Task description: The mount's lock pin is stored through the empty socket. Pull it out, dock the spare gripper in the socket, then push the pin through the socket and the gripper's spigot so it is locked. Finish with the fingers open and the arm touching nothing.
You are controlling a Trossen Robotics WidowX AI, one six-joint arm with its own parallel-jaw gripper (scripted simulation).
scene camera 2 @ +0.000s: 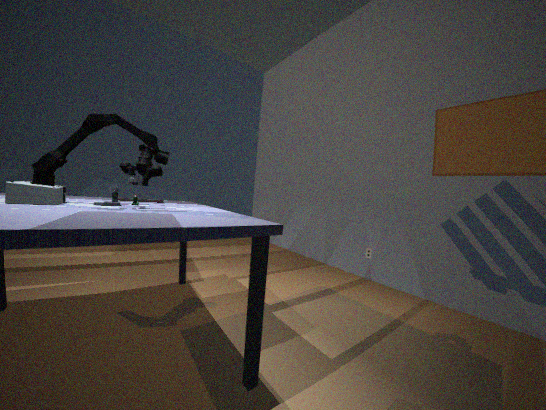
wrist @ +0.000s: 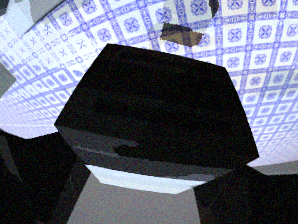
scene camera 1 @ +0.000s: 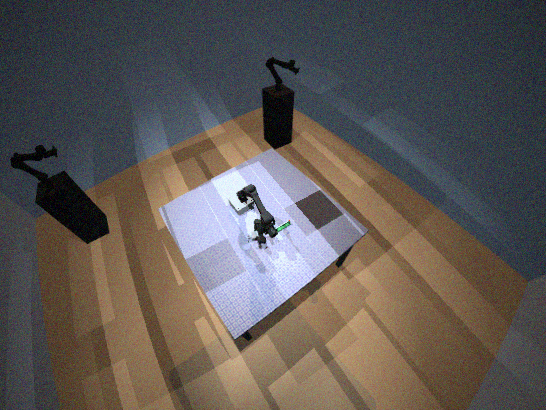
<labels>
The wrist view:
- my gripper: 149,130
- spare gripper: 143,119, held by my gripper
</labels>
